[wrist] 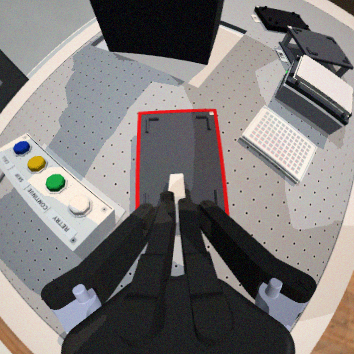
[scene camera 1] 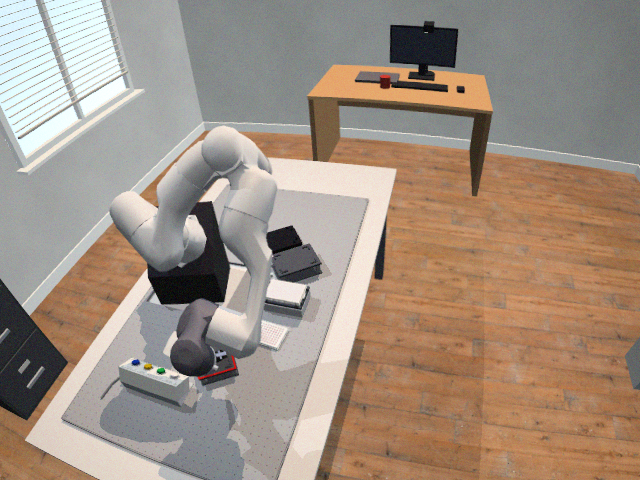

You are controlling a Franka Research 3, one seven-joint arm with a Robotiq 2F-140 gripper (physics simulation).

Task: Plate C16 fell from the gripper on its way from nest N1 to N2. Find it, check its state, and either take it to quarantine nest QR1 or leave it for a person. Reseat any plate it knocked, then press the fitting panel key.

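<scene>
My gripper is shut and empty, its pale fingertips together above the red-rimmed dark nest; the arm mostly hides it in the scene view. That nest holds no plate. A white well plate lies on the mat right of it, wells up; no label is readable. Beyond, a white-topped plate sits on a dark nest and looks tilted; its seating is unclear. The key panel has blue, yellow, green and white keys.
A raised grey nest and a low black nest stand behind the plates. The black base block rises beyond the red-rimmed nest. A wooden desk stands by the wall.
</scene>
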